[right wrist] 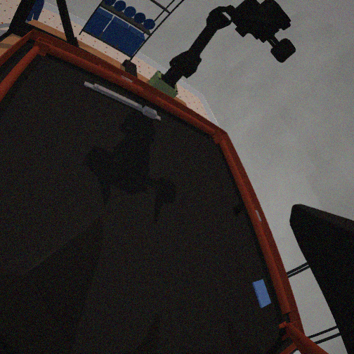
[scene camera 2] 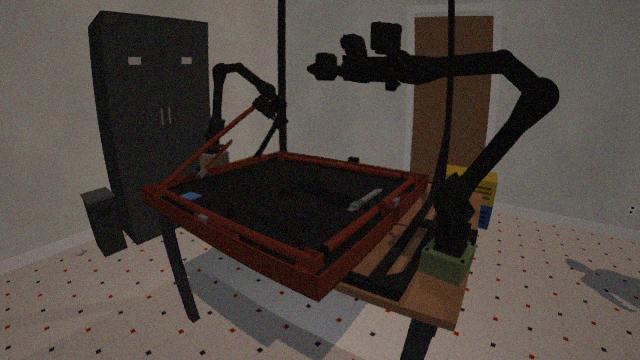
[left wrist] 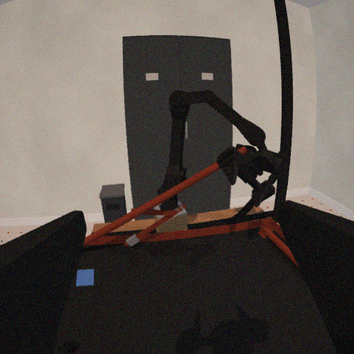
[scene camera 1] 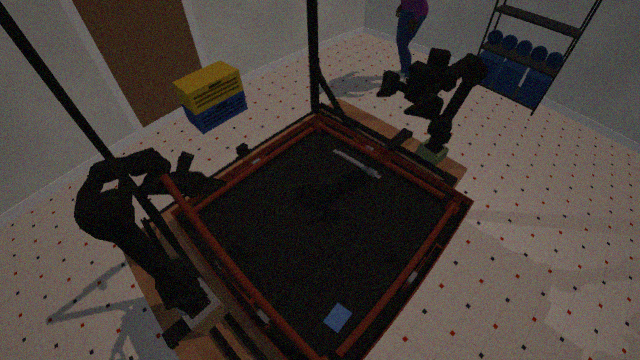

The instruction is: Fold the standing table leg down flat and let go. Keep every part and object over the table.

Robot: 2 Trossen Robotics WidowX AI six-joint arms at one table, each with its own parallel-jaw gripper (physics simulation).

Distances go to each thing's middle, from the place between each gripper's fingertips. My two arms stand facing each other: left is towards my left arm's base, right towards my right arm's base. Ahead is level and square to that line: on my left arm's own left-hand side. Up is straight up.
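Labels:
Red table leg (left wrist: 208, 170): 230 mm ahead of my right hand, 100 mm to the right of it, 50 mm below it.
My left hand: 51 cm to the left of the red table leg, 5 cm short of it, 22 cm above it.

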